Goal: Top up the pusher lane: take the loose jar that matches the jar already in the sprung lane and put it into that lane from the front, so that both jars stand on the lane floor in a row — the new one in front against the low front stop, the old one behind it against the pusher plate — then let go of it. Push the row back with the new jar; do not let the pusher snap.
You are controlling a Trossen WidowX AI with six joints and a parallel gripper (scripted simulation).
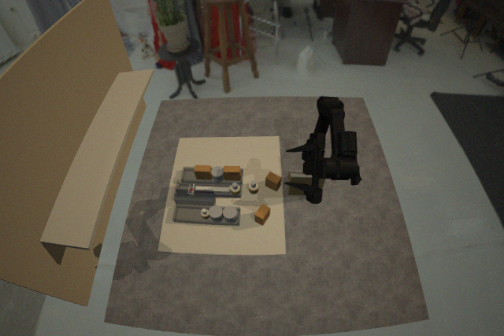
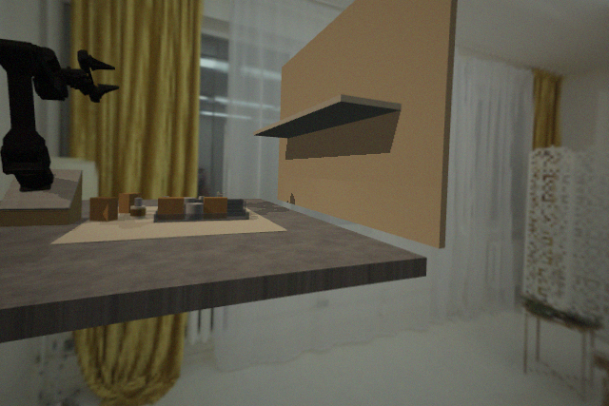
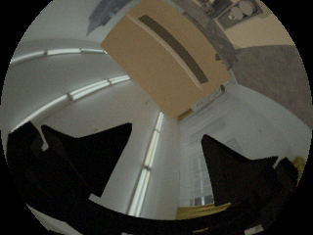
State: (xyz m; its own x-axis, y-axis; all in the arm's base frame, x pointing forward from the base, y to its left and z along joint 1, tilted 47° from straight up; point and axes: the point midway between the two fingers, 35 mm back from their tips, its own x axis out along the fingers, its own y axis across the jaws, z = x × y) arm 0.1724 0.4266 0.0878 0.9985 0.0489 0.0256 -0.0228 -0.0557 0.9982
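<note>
Right now my gripper tip is 220 mm short of the beige mat, 250 mm to the left of it and 510 mm above it. The rest, counted from my gripper tip: small pale jar: 300 mm ahead, 110 mm to the right, 470 mm below; then wall shelf: 680 mm ahead, 270 mm to the right, 140 mm below; then grey lane rack: 320 mm ahead, 210 mm to the right, 490 mm below.
</note>
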